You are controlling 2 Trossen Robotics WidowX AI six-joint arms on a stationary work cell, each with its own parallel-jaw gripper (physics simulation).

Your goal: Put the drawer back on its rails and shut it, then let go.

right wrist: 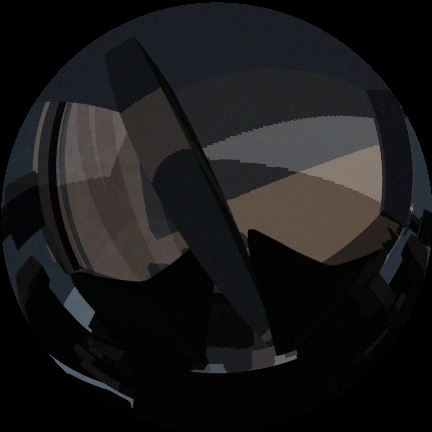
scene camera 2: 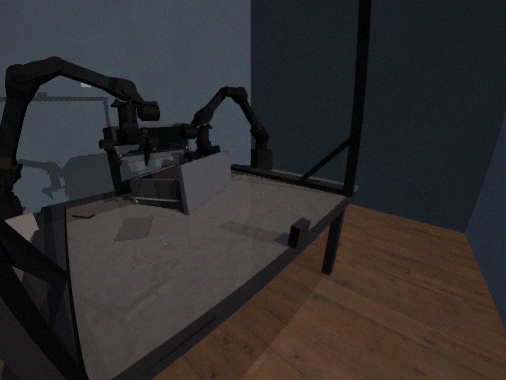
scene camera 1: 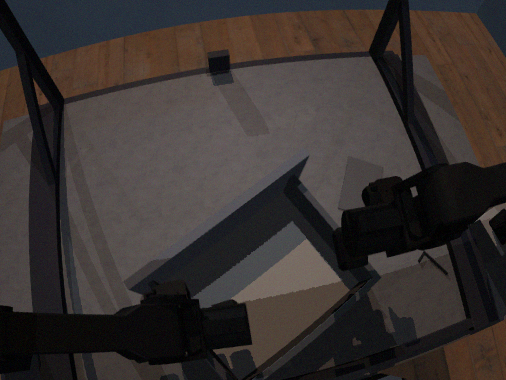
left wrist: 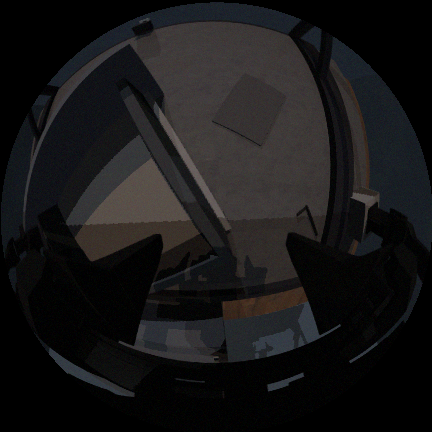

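The grey drawer stands at an angle on the table, its tall front panel turned away from the dark cabinet. The cabinet stands behind the drawer in scene camera 2; its rails cannot be made out. My left gripper is open and empty, above the rear part of one side wall, whose end shows between the fingertips in the left wrist view. My right gripper is shut on the opposite side wall, a finger on each side of it. Its fingertips are hidden in scene camera 1.
A thin grey plate lies beside the drawer. A small dark bent piece lies near the table's edge. A black block stands at the far edge in scene camera 1. Frame posts rise at the table's corners.
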